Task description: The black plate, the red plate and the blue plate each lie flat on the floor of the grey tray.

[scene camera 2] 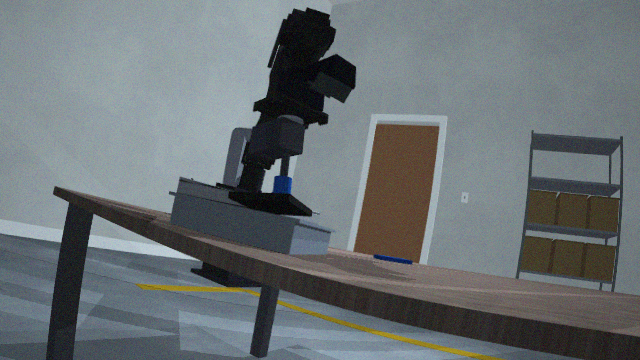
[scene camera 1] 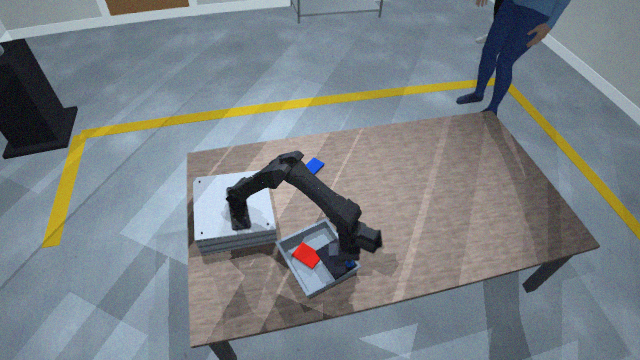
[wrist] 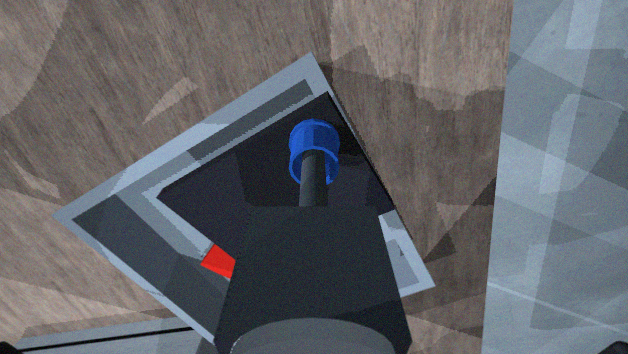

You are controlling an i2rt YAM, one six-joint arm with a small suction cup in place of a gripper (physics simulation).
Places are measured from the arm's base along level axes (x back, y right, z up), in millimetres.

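Pixels of known places: hand at its tool point: (scene camera 2: 280, 203) (scene camera 1: 349, 264) (wrist: 313, 133); arm's base at its link origin: (scene camera 1: 238, 207).
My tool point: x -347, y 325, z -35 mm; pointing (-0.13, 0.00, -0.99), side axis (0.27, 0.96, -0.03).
For each thing: its top centre in the pictures, then the offset to it from my tool point. Level surfaces: height alone.
- black plate at its top centre: (wrist: 274, 211) (scene camera 2: 275, 195) (scene camera 1: 336, 256) dx +40, dy -37, dz +14 mm
- grey tray at its top centre: (wrist: 254, 252) (scene camera 2: 260, 213) (scene camera 1: 317, 254) dx +97, dy -80, dz -17 mm
- red plate at its top centre: (wrist: 249, 252) (scene camera 1: 307, 254) dx +128, dy -108, dz -55 mm
- blue plate at its top centre: (scene camera 2: 393, 257) (scene camera 1: 312, 166) dx -12, dy -546, dz -57 mm
- wooden table at its surface level: dz -67 mm
My suction cup (scene camera 1: 349, 263) (scene camera 2: 281, 184) (wrist: 313, 149) sits on the black plate (scene camera 1: 333, 265) (scene camera 2: 268, 202) (wrist: 201, 206) and holds it level over the right part of the grey tray (scene camera 1: 308, 232) (wrist: 281, 83). In the wrist view the plate hides the tray's right wall there. In the second scene view it hangs just above the grey rim. The red plate (scene camera 1: 306, 255) (wrist: 219, 261) lies flat on the tray floor, left of the black one. The blue plate (scene camera 1: 315, 165) (scene camera 2: 393, 258) lies flat on the wooden table (scene camera 1: 447, 188), far behind the tray and partly behind my arm.
My arm's grey base block (scene camera 1: 210, 210) stands left of the tray. The table's front edge is close below the tray. A person (scene camera 1: 506, 44) stands off the far right corner. A door (scene camera 2: 398, 188) and a shelf rack (scene camera 2: 619, 178) are in the background.
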